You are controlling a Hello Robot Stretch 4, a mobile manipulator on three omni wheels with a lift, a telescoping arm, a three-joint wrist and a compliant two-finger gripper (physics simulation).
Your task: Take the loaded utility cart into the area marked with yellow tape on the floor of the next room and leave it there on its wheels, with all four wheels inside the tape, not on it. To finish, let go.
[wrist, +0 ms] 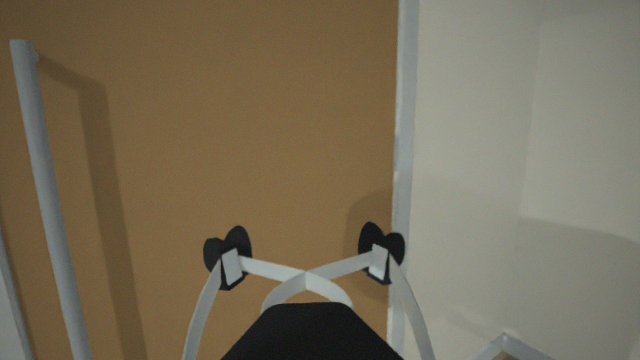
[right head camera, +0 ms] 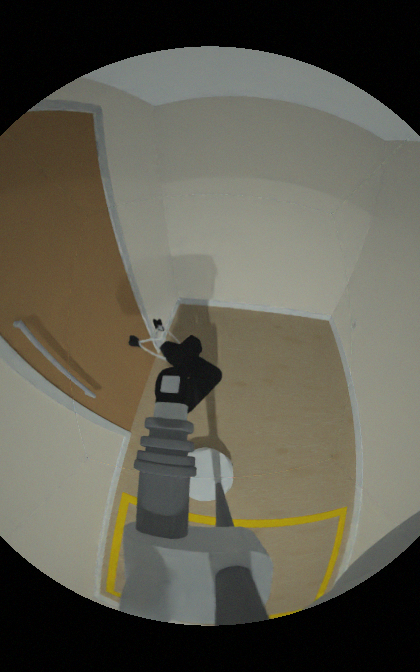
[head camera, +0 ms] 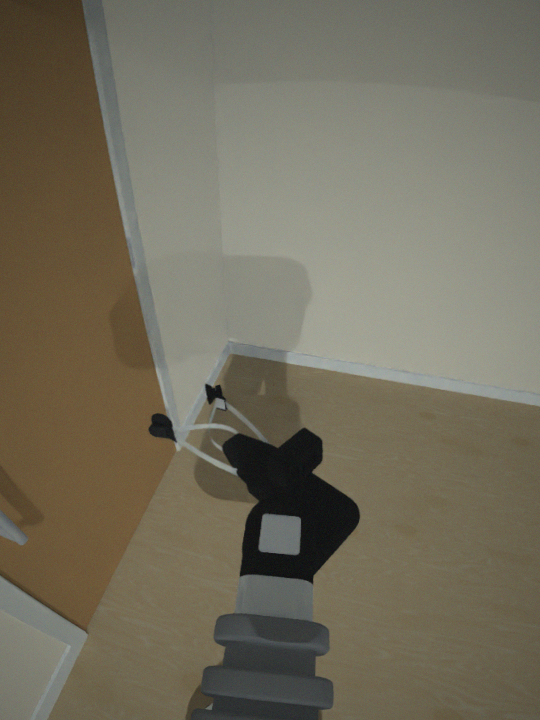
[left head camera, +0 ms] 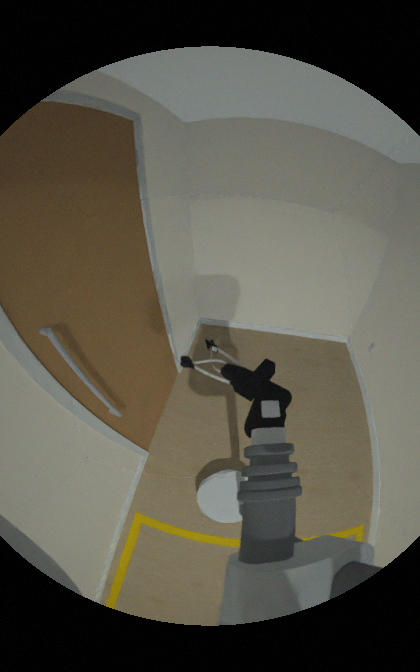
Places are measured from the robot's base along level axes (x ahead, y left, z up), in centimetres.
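Pixels of known places: gripper, fingertip midpoint: (wrist: 305,243) (head camera: 180,403).
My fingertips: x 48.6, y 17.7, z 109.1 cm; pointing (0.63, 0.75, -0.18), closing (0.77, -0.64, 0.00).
Observation:
Behind a point stands the place of what it marks.
My gripper (head camera: 188,410) @[x 48.6, y 17.7, z 109.1 cm] (left head camera: 199,353) (right head camera: 146,332) (wrist: 305,243) @[x 48.6, y 17.7, z 109.1 cm] is open, its two dark fingertips well apart with nothing between them. It hangs in front of a brown door, near the door's right frame edge. The yellow tape (left head camera: 123,562) (right head camera: 280,523) marks an outline on the wood floor, low in the left and right head camera views. My arm hides part of it. The loaded utility cart does not show in these views.
The brown door (head camera: 58,232) @[x 88.1, y 59.4, z 122.4 cm] (left head camera: 85,225) (right head camera: 50,225) (wrist: 250,125) @[x 71.4, y 61.7, z 115.0 cm] has a long grey bar handle (left head camera: 82,372) (right head camera: 52,358) (wrist: 47,190) @[x 35.7, y 59.2, z 108.1 cm]. Pale walls stand behind and to the right. A round white disc (left head camera: 217,496) (right head camera: 202,475) shows beside my arm, beyond the tape's far edge.

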